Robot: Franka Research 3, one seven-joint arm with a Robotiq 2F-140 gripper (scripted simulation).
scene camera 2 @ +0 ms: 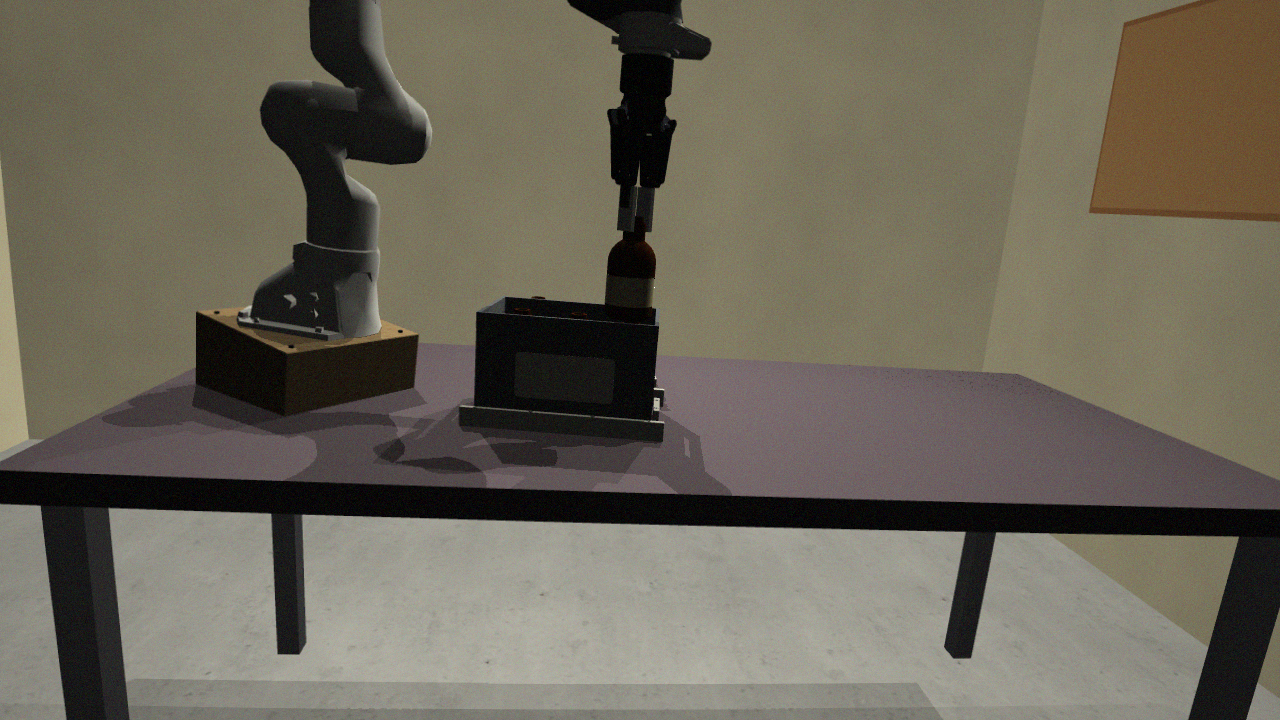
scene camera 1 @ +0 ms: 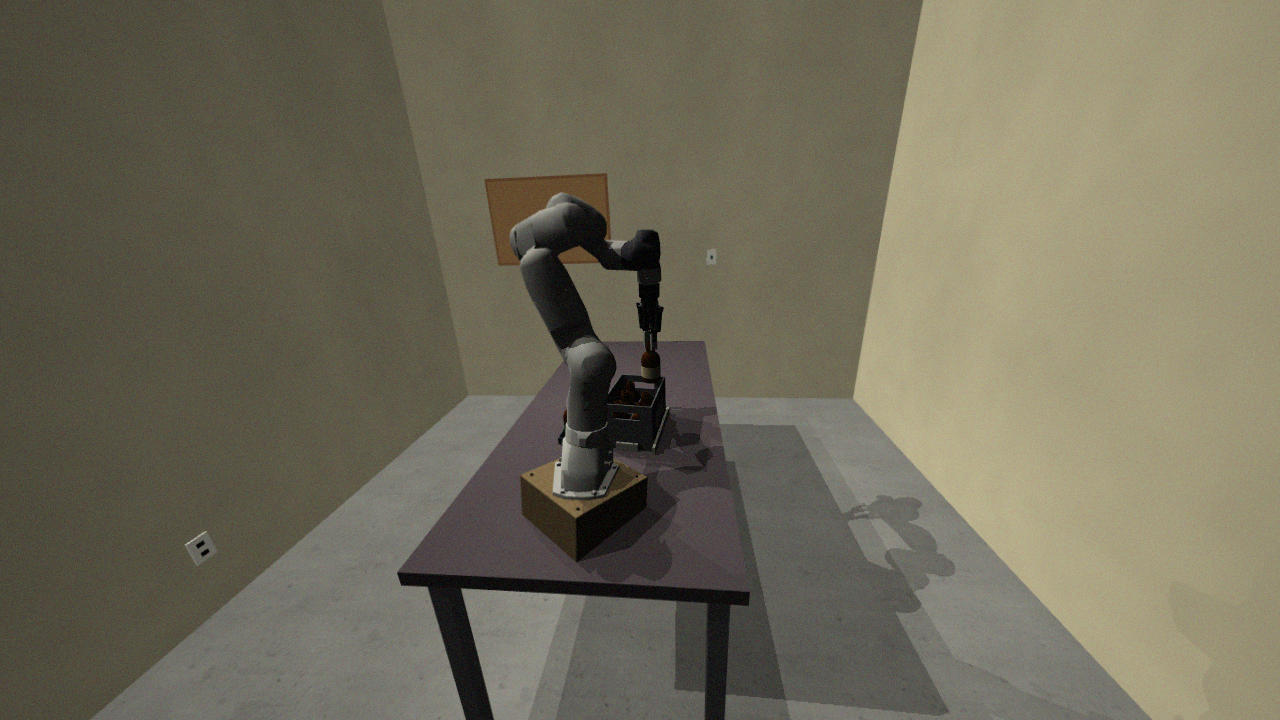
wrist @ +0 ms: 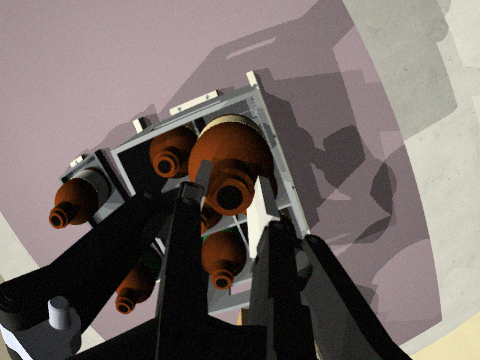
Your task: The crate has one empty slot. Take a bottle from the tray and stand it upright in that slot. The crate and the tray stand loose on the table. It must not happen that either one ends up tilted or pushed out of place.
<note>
The pictures show: my gripper and a crate.
My gripper is seen too in scene camera 1 and in the wrist view.
</note>
